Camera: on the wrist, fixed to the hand. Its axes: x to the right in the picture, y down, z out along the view.
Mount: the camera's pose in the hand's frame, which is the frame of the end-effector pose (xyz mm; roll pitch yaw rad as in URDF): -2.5 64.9 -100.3 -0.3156 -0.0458 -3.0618
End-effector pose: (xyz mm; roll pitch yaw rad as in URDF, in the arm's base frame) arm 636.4 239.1 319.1 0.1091 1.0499 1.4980
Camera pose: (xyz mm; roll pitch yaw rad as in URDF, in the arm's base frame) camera 555.2 163.2 275.2 -0.5800 -1.0802 -1.4641
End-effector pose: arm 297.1 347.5 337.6 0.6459 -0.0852 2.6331
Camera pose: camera 241.6 250.0 296.5 -0.9514 0.0962 -0.4168
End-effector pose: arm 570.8 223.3 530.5 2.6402 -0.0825 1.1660
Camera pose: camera 574.0 208.6 649.0 -2.9599 0.1609 -2.0241
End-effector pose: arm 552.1 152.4 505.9 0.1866 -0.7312 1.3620
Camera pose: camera 483.1 224.2 439.8 -0.4260 0.6977 -1.6662
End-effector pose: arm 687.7 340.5 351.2 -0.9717 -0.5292 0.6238
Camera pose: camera 758.1 334.2 254.8 0.6616 0.4375 -2.5100
